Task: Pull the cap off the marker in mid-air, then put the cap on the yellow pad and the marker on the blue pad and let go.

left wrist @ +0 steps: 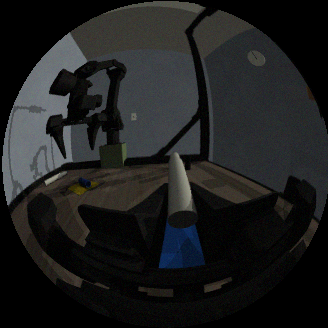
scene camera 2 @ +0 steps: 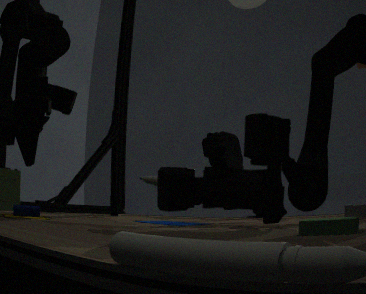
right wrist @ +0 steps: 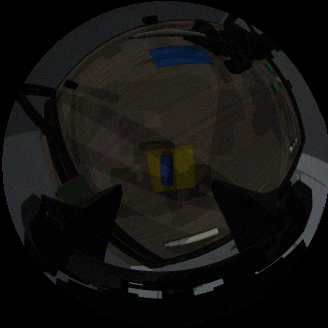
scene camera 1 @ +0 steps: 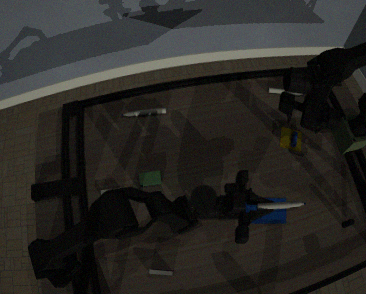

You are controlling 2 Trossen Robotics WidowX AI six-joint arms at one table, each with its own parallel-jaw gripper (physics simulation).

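Pixels of known places: left gripper, fingertip midpoint: [left wrist: 177,186] [right wrist: 180,34] [scene camera 1: 273,206]; right gripper, fingertip midpoint: [left wrist: 79,153] [scene camera 2: 29,165] [right wrist: 166,187] [scene camera 1: 301,128]; left arm's base, link origin: [scene camera 1: 55,263]; right arm's base, link origin: [left wrist: 112,144] [scene camera 1: 357,127].
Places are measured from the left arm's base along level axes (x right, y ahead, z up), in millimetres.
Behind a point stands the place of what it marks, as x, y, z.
The blue cap [scene camera 1: 294,139] {266, 748, -36} [scene camera 2: 26,210] {256, 752, -43} [left wrist: 85,182] {268, 731, -39} [right wrist: 166,170] {265, 754, -35} lies on its side on the yellow pad [scene camera 1: 285,137] {237, 745, -53} [left wrist: 75,189] {233, 741, -53} [right wrist: 186,167] {234, 743, -53}. My left gripper [scene camera 1: 264,206] {325, 507, 9} [left wrist: 177,186] {325, 507, 9} is shut on the uncapped white marker [scene camera 1: 285,205] {348, 521, 28} [scene camera 2: 148,180] {365, 547, 22} [left wrist: 178,185] {306, 493, 22} [right wrist: 170,34] {337, 528, 18}. It holds the marker level above the blue pad [scene camera 1: 274,218] {354, 505, -53} [scene camera 2: 170,223] {304, 511, -53} [left wrist: 181,245] {308, 486, -53} [right wrist: 180,56] {316, 523, -53}, with the tip pointing away from the gripper. In scene camera 2 the fingers hide most of the marker. My right gripper [scene camera 2: 30,162] {266, 751, 32} [left wrist: 79,153] {266, 751, 32} [right wrist: 166,187] {266, 751, 32} is open and empty above the yellow pad.
White markers [scene camera 1: 145,113] {-147, 512, -39} [scene camera 1: 280,91] {132, 886, -38} lie toward the back. A large white marker [scene camera 2: 200,252] {-154, 528, -40} lies in scene camera 2's foreground. A green block [scene camera 1: 150,178] {13, 370, -39} [scene camera 2: 328,226] {-4, 381, -45} lies near the left arm. A greenish box [scene camera 1: 352,145] {445, 840, 18} [scene camera 2: 9,189] {417, 853, -8} [left wrist: 113,155] {413, 857, -7} stands near the right arm.
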